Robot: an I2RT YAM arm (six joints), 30 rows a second.
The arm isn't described. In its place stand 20 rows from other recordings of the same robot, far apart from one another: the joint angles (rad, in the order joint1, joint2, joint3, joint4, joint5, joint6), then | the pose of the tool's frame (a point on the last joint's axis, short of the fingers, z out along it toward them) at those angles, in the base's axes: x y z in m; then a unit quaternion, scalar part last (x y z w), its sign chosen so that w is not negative.
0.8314, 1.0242, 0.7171, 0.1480, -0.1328, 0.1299 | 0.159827 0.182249 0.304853 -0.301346 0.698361 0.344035 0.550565
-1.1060, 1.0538, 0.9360, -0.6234, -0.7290, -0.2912 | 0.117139 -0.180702 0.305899 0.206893 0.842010 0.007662 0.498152
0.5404, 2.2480, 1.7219, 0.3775, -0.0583, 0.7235 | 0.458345 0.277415 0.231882 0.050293 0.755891 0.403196 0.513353
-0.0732, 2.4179, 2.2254, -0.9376, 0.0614, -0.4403 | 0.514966 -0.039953 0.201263 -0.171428 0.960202 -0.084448 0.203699
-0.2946, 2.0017, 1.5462, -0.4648, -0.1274, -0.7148 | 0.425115 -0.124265 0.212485 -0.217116 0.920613 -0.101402 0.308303
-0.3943, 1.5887, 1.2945, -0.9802, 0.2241, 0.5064 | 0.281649 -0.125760 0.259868 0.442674 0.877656 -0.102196 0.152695
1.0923, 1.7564, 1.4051, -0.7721, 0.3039, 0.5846 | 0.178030 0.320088 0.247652 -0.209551 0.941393 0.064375 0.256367
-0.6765, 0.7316, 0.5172, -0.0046, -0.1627, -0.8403 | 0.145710 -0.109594 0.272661 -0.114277 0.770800 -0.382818 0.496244
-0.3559, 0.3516, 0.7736, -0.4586, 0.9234, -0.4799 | 0.052426 -0.049783 0.356014 0.268648 0.662467 -0.545290 0.437749
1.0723, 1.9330, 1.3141, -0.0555, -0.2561, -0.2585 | 0.198912 0.384273 0.199398 -0.595373 0.669001 0.275788 0.349155
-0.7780, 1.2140, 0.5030, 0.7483, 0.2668, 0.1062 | 0.179221 -0.189764 0.250493 0.380773 0.580540 -0.322394 0.643466
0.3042, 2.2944, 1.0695, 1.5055, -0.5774, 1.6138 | 0.408319 0.148557 0.129956 0.170584 0.595720 0.725358 0.299791
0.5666, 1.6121, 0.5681, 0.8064, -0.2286, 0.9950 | 0.258546 0.174044 0.170081 0.097064 0.777948 0.496034 0.373265
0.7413, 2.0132, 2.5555, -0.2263, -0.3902, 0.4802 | 0.295873 0.289224 0.563150 -0.230580 0.550572 0.548691 0.585356
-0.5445, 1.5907, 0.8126, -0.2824, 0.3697, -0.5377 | 0.245016 -0.163411 0.154675 0.049622 0.950978 -0.280227 0.121041
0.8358, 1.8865, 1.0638, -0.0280, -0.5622, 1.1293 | 0.241596 0.295564 0.147416 -0.034789 -0.903775 -0.425662 0.028156
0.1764, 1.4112, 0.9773, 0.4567, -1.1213, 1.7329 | 0.304495 0.086847 0.327625 0.144800 0.688535 0.709067 0.046662
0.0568, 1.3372, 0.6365, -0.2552, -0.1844, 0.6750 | 0.246958 0.020581 0.169199 0.262163 0.912558 0.189760 0.249997
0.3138, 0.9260, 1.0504, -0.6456, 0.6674, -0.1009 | 0.183157 0.036273 0.363663 -0.007739 0.833956 -0.231560 0.500837
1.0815, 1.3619, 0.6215, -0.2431, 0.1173, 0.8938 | 0.119853 0.216219 0.159750 -0.072655 0.952933 0.210300 0.205945
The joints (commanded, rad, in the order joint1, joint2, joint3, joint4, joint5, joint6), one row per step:
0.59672 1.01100 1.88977 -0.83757 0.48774 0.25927
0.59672 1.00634 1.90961 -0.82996 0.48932 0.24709
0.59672 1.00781 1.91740 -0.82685 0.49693 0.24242
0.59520 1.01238 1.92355 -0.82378 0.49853 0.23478
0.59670 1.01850 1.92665 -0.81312 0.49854 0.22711
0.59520 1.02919 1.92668 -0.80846 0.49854 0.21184
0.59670 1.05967 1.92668 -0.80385 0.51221 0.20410
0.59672 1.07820 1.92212 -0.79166 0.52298 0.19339
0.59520 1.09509 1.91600 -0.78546 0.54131 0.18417
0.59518 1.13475 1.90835 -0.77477 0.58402 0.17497
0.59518 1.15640 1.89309 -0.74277 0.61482 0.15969
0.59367 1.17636 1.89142 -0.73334 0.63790 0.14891
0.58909 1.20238 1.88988 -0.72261 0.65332 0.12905
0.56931 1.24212 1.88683 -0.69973 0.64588 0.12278
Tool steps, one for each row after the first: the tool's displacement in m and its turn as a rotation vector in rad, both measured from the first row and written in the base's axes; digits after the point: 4 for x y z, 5 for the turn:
-0.0056 -0.0039 0.0054 0.00602 -0.02782 -0.00219
-0.0066 -0.0048 0.0072 0.00708 -0.03578 -0.01009
-0.0060 -0.0047 0.0085 0.00217 -0.04033 -0.01367
-0.0044 -0.0034 0.0098 -0.00108 -0.04740 -0.01272
-0.0003 -0.0008 0.0096 -0.01968 -0.04400 -0.01501
0.0113 0.0068 0.0075 -0.04147 -0.02273 -0.02698
0.0192 0.0117 0.0061 -0.05798 -0.01420 -0.03788
0.0269 0.0160 0.0036 -0.07635 -0.00018 -0.05753
0.0433 0.0256 -0.0017 -0.10634 0.03104 -0.09922
0.0541 0.0318 -0.0049 -0.12420 0.03585 -0.13002
0.0619 0.0360 -0.0072 -0.14228 0.04649 -0.15418
0.0721 0.0414 -0.0104 -0.17250 0.06041 -0.17340
0.0891 0.0483 -0.0155 -0.19050 0.07722 -0.18456

